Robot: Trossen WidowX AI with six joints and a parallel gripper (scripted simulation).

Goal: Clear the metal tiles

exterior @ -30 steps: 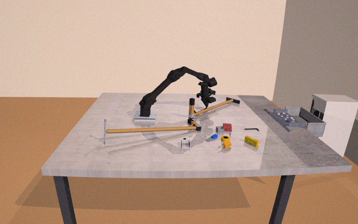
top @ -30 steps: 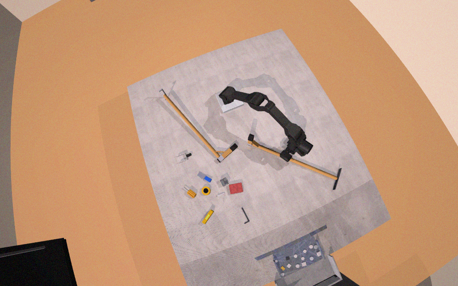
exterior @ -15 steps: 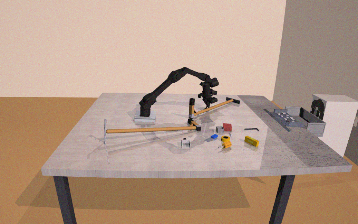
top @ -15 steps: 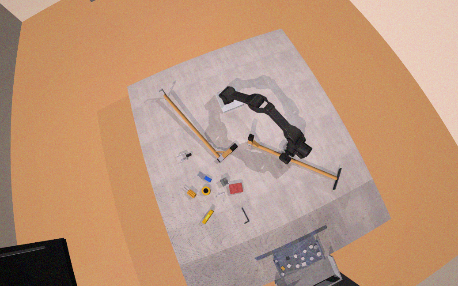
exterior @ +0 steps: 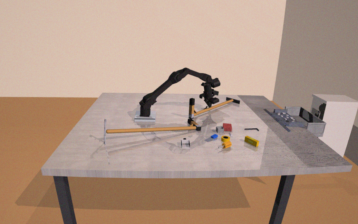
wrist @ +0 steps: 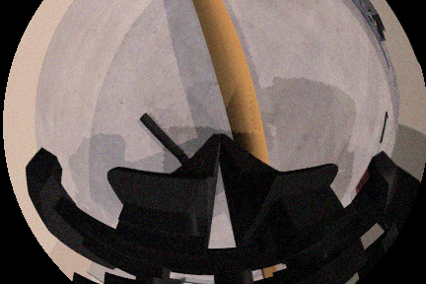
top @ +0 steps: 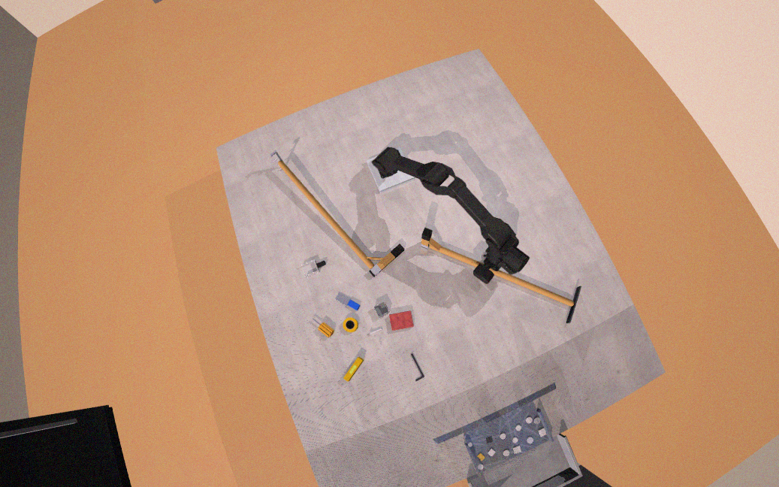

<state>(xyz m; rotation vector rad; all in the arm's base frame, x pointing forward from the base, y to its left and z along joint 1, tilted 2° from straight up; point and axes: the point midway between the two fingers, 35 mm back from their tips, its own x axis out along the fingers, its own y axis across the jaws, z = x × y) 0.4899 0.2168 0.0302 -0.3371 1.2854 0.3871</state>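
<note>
Right now the long scraper is 30 mm ahead of my gripper tip and 50 mm above it. Also, from my gripper tip: grey box: 10 mm behind, 430 mm to the right; hex key: 230 mm ahead, 390 mm to the right, 10 mm below; red block: 50 mm ahead, 380 mm to the right.
</note>
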